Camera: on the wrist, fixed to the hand. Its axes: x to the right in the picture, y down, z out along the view.
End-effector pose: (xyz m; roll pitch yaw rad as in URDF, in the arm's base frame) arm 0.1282 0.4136 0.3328 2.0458 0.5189 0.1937
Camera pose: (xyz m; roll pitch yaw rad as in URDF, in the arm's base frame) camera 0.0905 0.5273 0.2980 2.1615 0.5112 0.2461
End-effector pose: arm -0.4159 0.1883 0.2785 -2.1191 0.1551 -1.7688
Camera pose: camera -0.4494 0.1718 0.3975 -2.0333 0.1197 -1.7989
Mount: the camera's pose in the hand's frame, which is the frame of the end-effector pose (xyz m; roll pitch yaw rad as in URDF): 0.0041 -0.0879 -0.0884 0.0896 0.0439 -0.0146
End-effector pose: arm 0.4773 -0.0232 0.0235 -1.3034 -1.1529 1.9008
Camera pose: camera 0.5976 -0.0396 0.0522 -1.1092 -1.1530 1.7867
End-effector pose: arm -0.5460 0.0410 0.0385 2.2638 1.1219 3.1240
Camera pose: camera -0.5399 -0.0833 0.0300 2.4396 1.1032 -3.0635
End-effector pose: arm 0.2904 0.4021 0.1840 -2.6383 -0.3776 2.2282
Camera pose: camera 0.2879 0.3491 0.2969 -2.5448 -0.4231 2.2190
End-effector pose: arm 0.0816 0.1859 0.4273 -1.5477 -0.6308 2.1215
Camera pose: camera 0.1834 0.1929 0.4990 -1.4249 -0.6436 2.0662
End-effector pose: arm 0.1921 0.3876 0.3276 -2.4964 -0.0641 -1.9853
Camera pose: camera 0.2093 0.3842 0.4511 -2.4052 -0.1079 -2.0001
